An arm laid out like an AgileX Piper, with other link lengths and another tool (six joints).
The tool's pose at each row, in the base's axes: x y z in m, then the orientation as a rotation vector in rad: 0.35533 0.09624 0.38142 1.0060 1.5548 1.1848; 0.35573 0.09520 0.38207 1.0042 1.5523 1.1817; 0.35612 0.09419 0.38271 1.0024 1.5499 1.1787; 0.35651 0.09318 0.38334 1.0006 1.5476 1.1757; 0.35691 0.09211 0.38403 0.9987 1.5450 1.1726; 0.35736 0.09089 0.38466 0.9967 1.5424 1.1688; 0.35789 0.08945 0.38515 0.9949 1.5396 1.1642; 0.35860 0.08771 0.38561 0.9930 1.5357 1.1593; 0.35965 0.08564 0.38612 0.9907 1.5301 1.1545; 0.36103 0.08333 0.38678 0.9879 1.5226 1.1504; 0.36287 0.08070 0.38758 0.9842 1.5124 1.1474; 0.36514 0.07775 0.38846 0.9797 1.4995 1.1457; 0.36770 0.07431 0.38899 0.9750 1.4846 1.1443
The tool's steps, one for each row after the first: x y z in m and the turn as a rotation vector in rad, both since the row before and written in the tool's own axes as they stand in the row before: -0.00121 0.00045 0.00006 -0.0013 -0.0031 -0.0027; -0.00118 0.00044 0.00006 -0.0013 -0.0030 -0.0026; -0.00117 0.00043 0.00007 -0.0012 -0.0030 -0.0027; -0.00125 0.00047 0.00006 -0.0014 -0.0032 -0.0027; -0.00139 0.00038 0.00009 -0.0012 -0.0036 -0.0032; -0.00159 0.00020 0.00014 -0.0009 -0.0042 -0.0035; -0.00191 0.00011 0.00026 -0.0015 -0.0051 -0.0036; -0.00232 0.00010 0.00052 -0.0027 -0.0062 -0.0037; -0.00265 0.00020 0.00079 -0.0044 -0.0070 -0.0034; -0.00308 0.00027 0.00118 -0.0068 -0.0081 -0.0031; -0.00348 0.00028 0.00156 -0.0093 -0.0091 -0.0026; -0.00392 -0.00019 0.00181 -0.0107 -0.0103 -0.0023
